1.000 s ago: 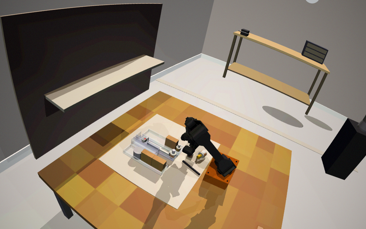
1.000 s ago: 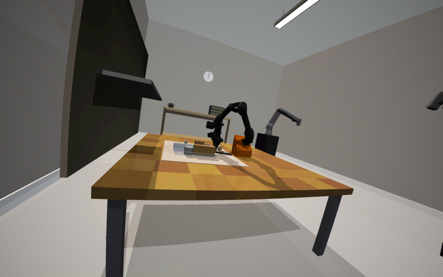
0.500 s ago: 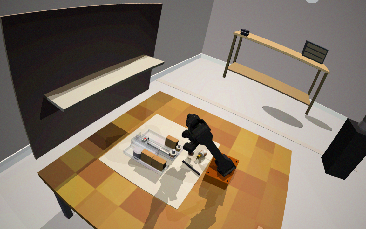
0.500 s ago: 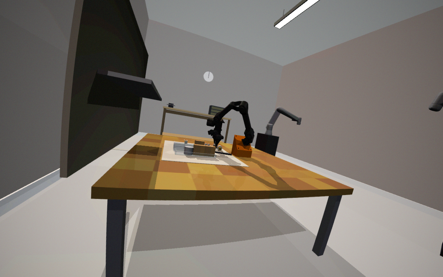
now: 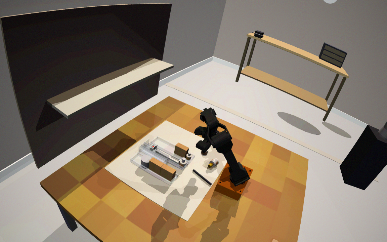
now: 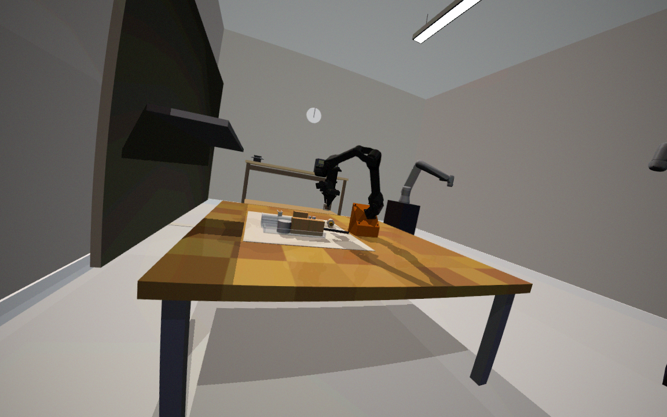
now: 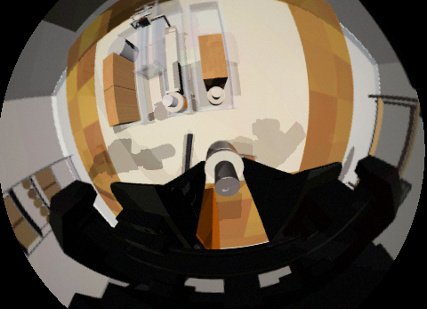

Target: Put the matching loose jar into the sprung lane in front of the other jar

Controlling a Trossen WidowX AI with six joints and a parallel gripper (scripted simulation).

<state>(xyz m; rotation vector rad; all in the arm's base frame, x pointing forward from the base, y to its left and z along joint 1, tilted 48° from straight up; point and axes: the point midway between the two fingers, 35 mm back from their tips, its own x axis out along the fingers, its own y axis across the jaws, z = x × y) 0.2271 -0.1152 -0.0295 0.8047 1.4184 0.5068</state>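
Right now my gripper tip is 120 mm above the black rod, 90 mm to the right of it and 40 mm past it. The rest, counted from my gripper tip: clear lane rack 240 mm ahead, 110 mm below, 70 mm to the left; then grey cylinder 280 mm ahead, 160 mm to the left, 100 mm below.
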